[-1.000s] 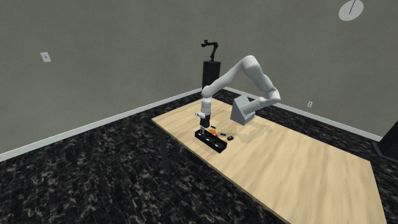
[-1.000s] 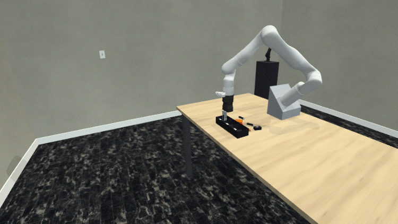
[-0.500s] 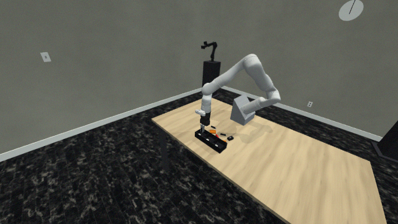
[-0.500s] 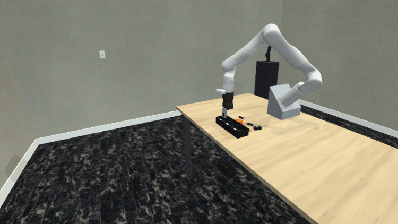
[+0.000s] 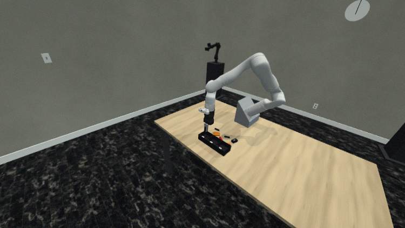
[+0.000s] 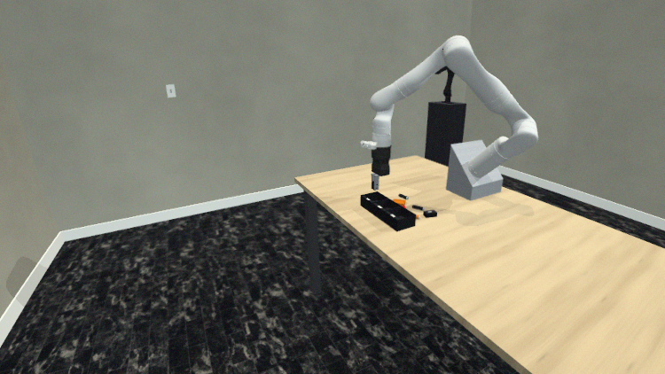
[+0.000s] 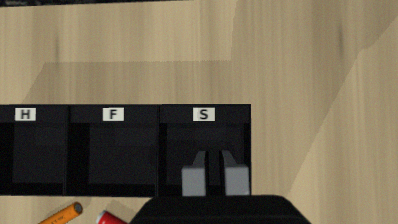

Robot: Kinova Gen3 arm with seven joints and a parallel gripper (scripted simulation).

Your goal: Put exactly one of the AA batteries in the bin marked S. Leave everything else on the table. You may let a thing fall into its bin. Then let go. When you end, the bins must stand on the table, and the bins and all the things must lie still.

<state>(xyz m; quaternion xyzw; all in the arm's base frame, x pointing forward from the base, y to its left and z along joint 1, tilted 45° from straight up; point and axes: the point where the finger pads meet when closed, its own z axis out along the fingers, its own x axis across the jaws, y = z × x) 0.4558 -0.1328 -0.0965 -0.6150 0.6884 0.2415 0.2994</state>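
My gripper is now 90 mm to the right of the black bin marked S, 70 mm above it and 20 mm short of it. Also, from my hand: black AA battery (160 mm behind, 90 mm below, 10 mm to the left); then red AA battery (110 mm to the left, 90 mm below, 70 mm behind); then orange block (100 mm behind, 90 mm below, 40 mm to the left).
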